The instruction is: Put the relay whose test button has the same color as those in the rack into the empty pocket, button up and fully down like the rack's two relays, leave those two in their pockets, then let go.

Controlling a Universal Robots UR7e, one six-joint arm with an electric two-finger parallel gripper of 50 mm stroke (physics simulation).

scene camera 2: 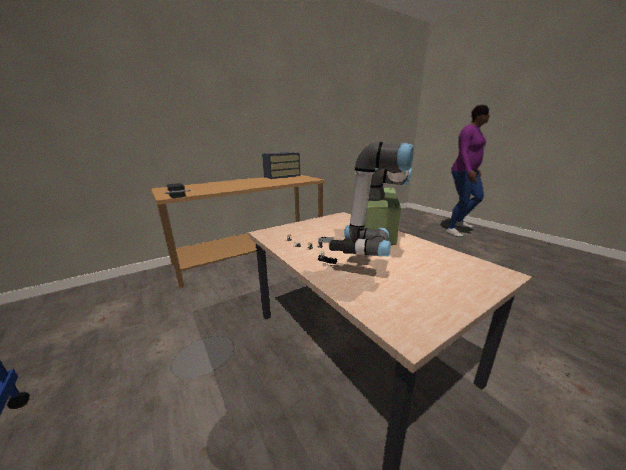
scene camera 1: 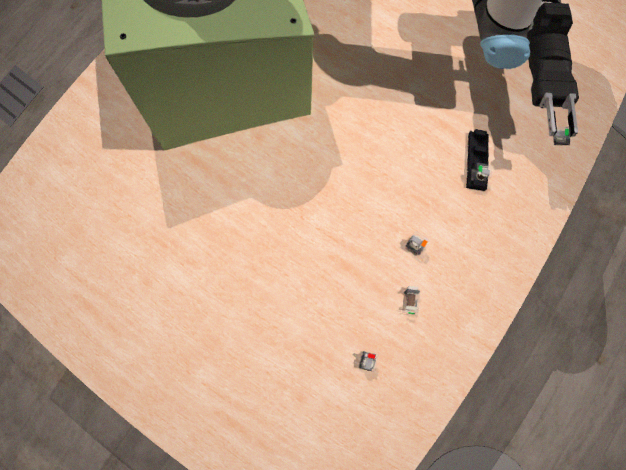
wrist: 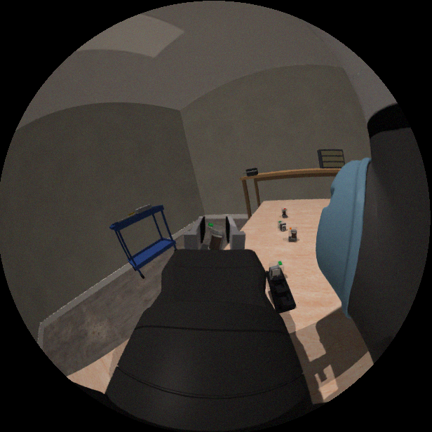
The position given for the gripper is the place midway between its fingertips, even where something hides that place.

In view: the gripper (scene camera 1: pixel 563 134) and a black rack (wrist: pixel 283 301).
The gripper is seen too in the wrist view (wrist: pixel 215 224).
